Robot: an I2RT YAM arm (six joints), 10 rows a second.
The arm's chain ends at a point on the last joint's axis. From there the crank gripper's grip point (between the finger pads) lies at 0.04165 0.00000 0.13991 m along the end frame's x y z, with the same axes.
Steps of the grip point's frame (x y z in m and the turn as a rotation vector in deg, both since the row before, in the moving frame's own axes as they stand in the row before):
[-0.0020, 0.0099, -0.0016, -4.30, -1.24, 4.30]
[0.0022, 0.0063, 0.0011, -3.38, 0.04, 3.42]
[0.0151, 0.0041, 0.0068, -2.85, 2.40, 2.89]
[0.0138, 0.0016, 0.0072, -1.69, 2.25, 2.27]
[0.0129, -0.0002, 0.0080, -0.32, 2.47, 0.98]
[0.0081, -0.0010, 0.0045, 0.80, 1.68, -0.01]
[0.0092, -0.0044, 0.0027, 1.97, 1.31, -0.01]
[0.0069, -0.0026, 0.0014, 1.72, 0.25, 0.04]
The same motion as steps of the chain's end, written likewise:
[0.0015, -0.0036, -0.0020, -4.30, -1.24, 4.30]
[0.0024, -0.0044, 0.0014, -3.38, 0.04, 3.42]
[0.0095, -0.0051, 0.0089, -2.85, 2.40, 2.89]
[0.0085, -0.0043, 0.0090, -1.69, 2.25, 2.27]
[0.0069, -0.0017, 0.0099, -0.32, 2.47, 0.98]
[0.0040, 0.0010, 0.0058, 0.80, 1.68, -0.01]
[0.0060, 0.0004, 0.0038, 1.97, 1.31, -0.01]
[0.0063, 0.0016, 0.0016, 1.72, 0.25, 0.04]

